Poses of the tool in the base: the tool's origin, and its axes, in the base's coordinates. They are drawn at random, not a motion.
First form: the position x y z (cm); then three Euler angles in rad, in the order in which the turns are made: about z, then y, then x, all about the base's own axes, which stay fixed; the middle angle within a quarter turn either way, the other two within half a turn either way.
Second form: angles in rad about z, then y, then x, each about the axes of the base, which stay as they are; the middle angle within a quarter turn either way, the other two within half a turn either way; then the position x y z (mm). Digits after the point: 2 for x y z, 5 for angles.
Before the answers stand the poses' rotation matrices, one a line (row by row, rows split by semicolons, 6 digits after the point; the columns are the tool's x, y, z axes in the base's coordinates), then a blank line. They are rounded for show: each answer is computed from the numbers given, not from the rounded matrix.
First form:
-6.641 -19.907 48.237 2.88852 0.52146 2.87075
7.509 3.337 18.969 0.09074 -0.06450 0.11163
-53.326 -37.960 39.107 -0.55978 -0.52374 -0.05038
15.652 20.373 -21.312 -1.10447 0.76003 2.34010
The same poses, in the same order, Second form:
-0.839474 -0.217103 0.498147; -0.370283 0.899485 -0.231985; -0.397711 -0.379201 -0.835484
0.993815 -0.090427 -0.064455; 0.082901 0.990338 -0.111167; 0.073885 0.105136 0.991709
0.733786 0.459822 -0.500122; -0.508985 0.859670 0.043608; 0.449992 0.222555 0.864856
0.325883 0.647424 0.688943; 0.843885 0.129324 -0.520704; -0.426213 0.751078 -0.504207

2.88852 0.52146 2.87075 -66.41 -199.07 482.37
0.09074 -0.06450 0.11163 75.09 33.37 189.69
-0.55978 -0.52374 -0.05038 -533.26 -379.60 391.07
-1.10447 0.76003 2.34010 156.52 203.73 -213.12

